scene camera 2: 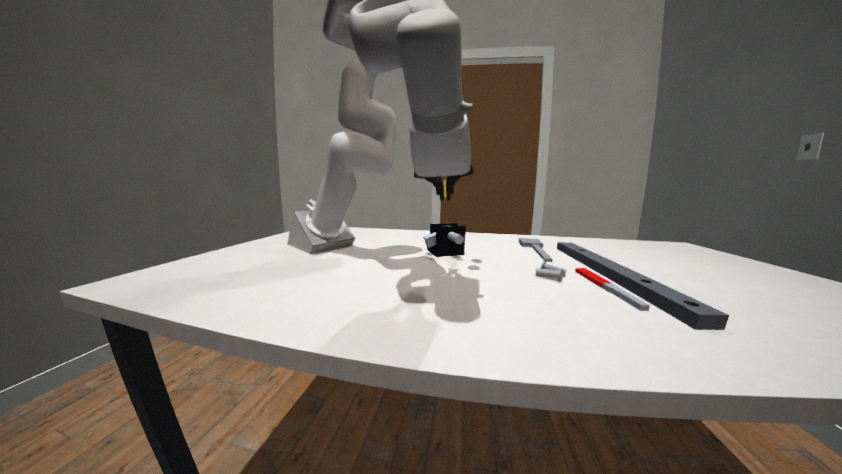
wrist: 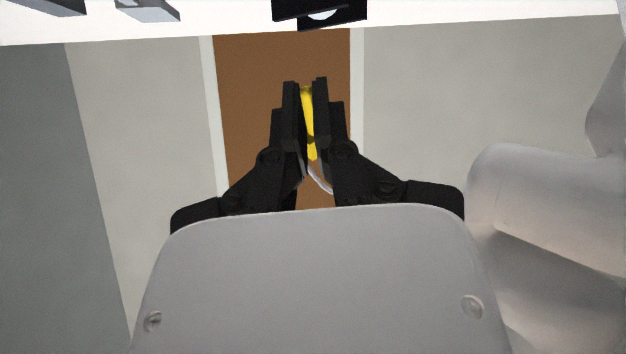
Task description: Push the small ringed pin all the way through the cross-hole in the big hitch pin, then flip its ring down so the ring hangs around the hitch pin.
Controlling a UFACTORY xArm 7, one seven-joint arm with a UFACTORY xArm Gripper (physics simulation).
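Frame: origin at the arm's base, x ahead, y left, z up, level; millimetres.
Where they show: gripper, fingertip midpoint: (scene camera 2: 445, 195) (wrist: 309, 101); arm's base, link origin: (scene camera 2: 325, 224).
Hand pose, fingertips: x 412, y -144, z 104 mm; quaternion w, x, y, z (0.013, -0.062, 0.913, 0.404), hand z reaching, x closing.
Observation:
Things, the pixels of their top centre, and the offset from my fingertips. "spot": a spot on its surface instead. Level surfaces: height alone.
- black block, top centre: (wrist: 325, 14) (scene camera 2: 445, 225) 25 mm back, 180 mm left, 94 mm down
- big grey hitch pin, top centre: (scene camera 2: 458, 234) 20 mm ahead, 131 mm left, 108 mm down
- angled grey piece, surface spot: (scene camera 2: 430, 239) spot: 64 mm back, 156 mm left, 132 mm down
- small ringed pin, surface spot: (wrist: 309, 115) spot: 0 mm ahead, 4 mm right, 7 mm up
- white table, surface height: 182 mm down
- grey hammer-like piece, top centre: (scene camera 2: 536, 245) 264 mm ahead, 312 mm left, 164 mm down
- red-handled bar, top centre: (scene camera 2: 607, 283) 350 mm ahead, 17 mm left, 170 mm down
- long dark bar with holes, top centre: (scene camera 2: 611, 264) 403 mm ahead, 117 mm left, 156 mm down
A black block (scene camera 2: 446, 246) (wrist: 332, 24) stands near the middle of the table's far part; part of it shows at the top of the wrist view. The big grey hitch pin (scene camera 2: 454, 237) sticks out of the block's front, and an angled grey piece (scene camera 2: 430, 239) shows at its left. My gripper (scene camera 2: 445, 197) (wrist: 309, 101) points down above the block, apart from it. It is shut on the small ringed pin (wrist: 309, 115), whose yellow body is upright between the fingers; a thin silver curve, probably its ring, shows below it in the wrist view. The cross-hole cannot be made out.
To the right on the white table (scene camera 2: 265, 306) lie a grey hammer-like piece (scene camera 2: 540, 251), short grey cylinders (scene camera 2: 549, 273), a red-handled bar (scene camera 2: 592, 276) and a long dark bar with holes (scene camera 2: 618, 275). Two small flat discs (scene camera 2: 473, 267) lie right of the block.

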